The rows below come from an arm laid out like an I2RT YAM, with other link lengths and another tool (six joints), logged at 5 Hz.
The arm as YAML. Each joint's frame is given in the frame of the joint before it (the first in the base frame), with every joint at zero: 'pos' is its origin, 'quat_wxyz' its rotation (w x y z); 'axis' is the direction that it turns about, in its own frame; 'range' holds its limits. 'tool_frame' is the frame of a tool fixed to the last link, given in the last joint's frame.
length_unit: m
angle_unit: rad
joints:
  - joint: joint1
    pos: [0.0, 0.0, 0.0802]
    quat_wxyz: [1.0, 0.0, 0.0, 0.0]
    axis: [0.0, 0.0, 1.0]
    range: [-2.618, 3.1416]
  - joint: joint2
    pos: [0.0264, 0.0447, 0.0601]
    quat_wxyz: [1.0, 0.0, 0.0, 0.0]
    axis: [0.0, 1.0, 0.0]
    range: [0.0, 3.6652]
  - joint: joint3
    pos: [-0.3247, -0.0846, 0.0]
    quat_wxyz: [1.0, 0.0, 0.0, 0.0]
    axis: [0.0, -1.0, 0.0]
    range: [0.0, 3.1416]
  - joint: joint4
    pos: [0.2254, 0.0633, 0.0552]
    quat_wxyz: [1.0, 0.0, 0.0, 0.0]
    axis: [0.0, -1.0, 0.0]
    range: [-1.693, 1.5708]
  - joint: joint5
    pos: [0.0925, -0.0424, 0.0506]
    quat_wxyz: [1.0, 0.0, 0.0, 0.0]
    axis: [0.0, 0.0, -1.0]
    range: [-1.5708, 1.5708]
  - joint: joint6
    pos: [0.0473, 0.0, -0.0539]
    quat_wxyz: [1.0, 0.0, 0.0, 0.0]
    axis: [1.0, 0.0, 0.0]
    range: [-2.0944, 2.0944]
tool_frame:
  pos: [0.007, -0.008, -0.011]
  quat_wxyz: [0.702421, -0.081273, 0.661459, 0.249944]
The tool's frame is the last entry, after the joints.
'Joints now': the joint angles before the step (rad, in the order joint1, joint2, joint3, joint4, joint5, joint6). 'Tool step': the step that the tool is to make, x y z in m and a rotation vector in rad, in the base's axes. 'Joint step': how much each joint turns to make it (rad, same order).
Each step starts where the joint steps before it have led.
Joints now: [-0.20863, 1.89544, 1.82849, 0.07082, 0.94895, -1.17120]
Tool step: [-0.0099, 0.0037, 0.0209, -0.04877, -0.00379, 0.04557]
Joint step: [0.00081, -0.03617, -0.00183, 0.03937, -0.04666, -0.07496]
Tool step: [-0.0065, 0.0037, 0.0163, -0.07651, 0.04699, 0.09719]
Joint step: [-0.00200, -0.03402, -0.01197, 0.03168, -0.10761, -0.11159]
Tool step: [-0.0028, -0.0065, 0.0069, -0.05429, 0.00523, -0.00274]
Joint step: [-0.01749, -0.00132, -0.00673, 0.06296, -0.02320, -0.07209]
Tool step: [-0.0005, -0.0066, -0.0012, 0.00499, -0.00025, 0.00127]
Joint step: [-0.01529, 0.00378, 0.00438, -0.00906, -0.01538, 0.01089]
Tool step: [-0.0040, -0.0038, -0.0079, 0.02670, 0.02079, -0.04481]
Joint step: [-0.00737, -0.00679, -0.01978, -0.02802, 0.04028, 0.02046]
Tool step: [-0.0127, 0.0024, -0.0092, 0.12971, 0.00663, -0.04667]
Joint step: [0.00303, -0.02678, 0.02426, -0.22082, 0.05657, 0.17865]
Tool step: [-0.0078, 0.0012, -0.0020, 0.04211, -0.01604, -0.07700]
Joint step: [0.00290, -0.00689, 0.01454, -0.07725, 0.07721, 0.07851]
